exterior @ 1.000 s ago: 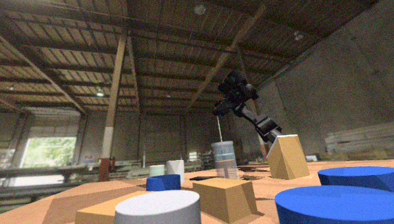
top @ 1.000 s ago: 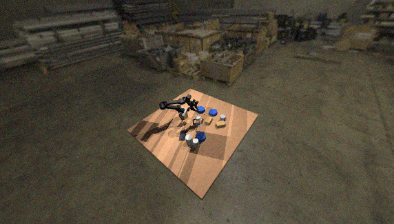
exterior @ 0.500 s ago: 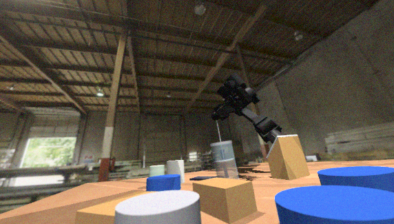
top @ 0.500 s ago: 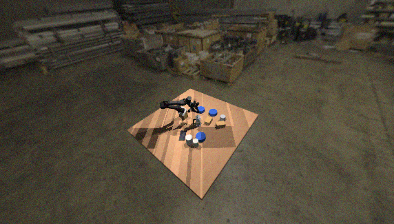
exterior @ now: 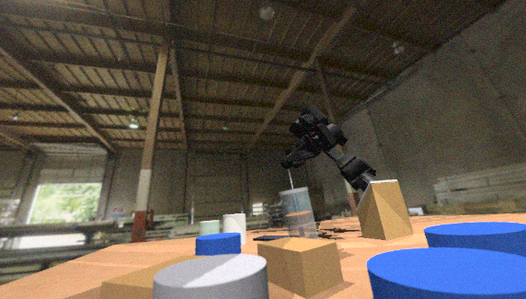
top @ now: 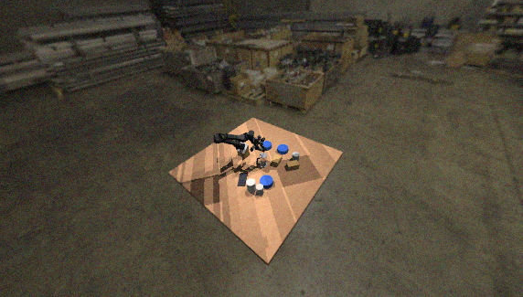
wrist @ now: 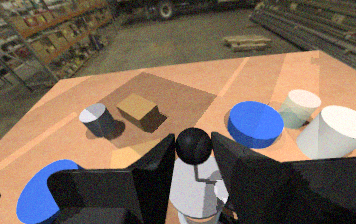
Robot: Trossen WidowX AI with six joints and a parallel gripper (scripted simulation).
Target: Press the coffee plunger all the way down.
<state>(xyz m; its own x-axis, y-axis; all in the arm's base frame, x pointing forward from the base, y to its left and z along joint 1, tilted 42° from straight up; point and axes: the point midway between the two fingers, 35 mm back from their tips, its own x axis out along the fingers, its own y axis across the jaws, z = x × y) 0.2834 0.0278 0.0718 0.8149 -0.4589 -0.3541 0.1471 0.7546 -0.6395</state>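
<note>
Now: the coffee press 100 mm below my gripper tip, 30 mm behind it and 10 mm to the right of it.
</note>
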